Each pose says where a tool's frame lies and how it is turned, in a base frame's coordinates. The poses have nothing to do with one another.
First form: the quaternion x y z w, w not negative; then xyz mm.
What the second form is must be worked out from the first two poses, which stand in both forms.
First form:
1: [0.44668 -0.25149 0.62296 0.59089 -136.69 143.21 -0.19]
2: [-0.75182 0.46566 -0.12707 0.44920 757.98 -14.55 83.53]
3: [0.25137 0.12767 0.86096 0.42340 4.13 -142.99 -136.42]
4: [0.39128 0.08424 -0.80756 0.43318 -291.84 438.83 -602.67]
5: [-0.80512 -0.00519 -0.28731 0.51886 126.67 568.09 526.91]
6: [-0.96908 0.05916 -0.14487 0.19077 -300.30 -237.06 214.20]
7: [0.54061 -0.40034 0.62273 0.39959 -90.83 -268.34 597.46]
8: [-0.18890 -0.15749 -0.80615 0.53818 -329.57 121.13 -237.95]
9: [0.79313 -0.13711 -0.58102 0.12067 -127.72 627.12 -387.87]
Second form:
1: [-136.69 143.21 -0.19 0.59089 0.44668 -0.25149 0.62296]
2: [757.98 -14.55 83.53 0.44920 -0.75182 0.46566 -0.12707]
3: [4.13 -142.99 -136.42 0.42340 0.25137 0.12767 0.86096]
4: [-291.84 438.83 -602.67 0.43318 0.39128 0.08424 -0.80756]
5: [126.67 568.09 526.91 0.51886 -0.80512 -0.00519 -0.28731]
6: [-300.30 -237.06 214.20 0.19077 -0.96908 0.05916 -0.14487]
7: [-90.83 -268.34 597.46 0.39959 0.54061 -0.40034 0.62273]
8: [-329.57 121.13 -237.95 0.53818 -0.18890 -0.15749 -0.80615]
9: [-127.72 627.12 -387.87 0.12067 0.79313 -0.13711 -0.58102]
